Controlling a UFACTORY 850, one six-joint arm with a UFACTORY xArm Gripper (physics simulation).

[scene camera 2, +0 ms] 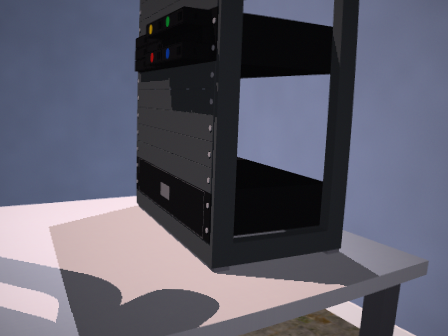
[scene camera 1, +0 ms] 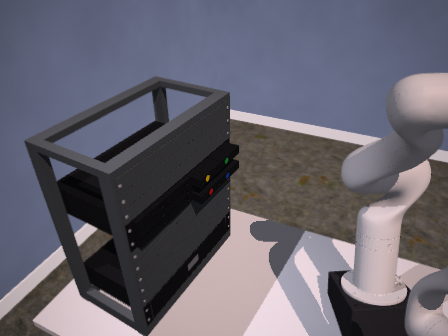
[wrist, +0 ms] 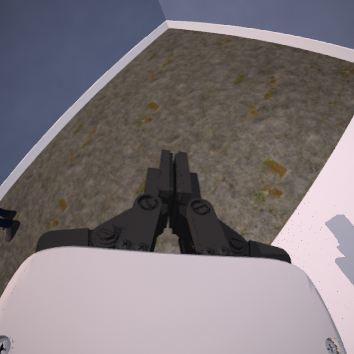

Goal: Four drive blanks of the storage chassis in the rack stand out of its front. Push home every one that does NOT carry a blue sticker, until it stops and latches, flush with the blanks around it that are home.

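Four black drive blanks stand out of the front of the storage chassis (scene camera 1: 160,213), in two rows at its right end in scene camera 1. The upper row has the blank with a yellow sticker (scene camera 1: 208,178) (scene camera 2: 151,29) and the blank with a green sticker (scene camera 1: 226,161) (scene camera 2: 167,21). Below them are the blank with a red sticker (scene camera 1: 211,191) (scene camera 2: 152,57) and the blank with a blue sticker (scene camera 1: 227,175) (scene camera 2: 167,53). My gripper (wrist: 170,168) is shut and empty in the wrist view, above floor. The rack and blanks do not show there.
The grey rack (scene camera 1: 111,172) (scene camera 2: 226,150) stands on the white table (scene camera 1: 220,285) (scene camera 2: 30,220) (wrist: 330,195). The white arm (scene camera 1: 377,240) stands on a black base to the right in scene camera 1. Part of a person's feet (wrist: 9,225) shows at the wrist view's left edge.
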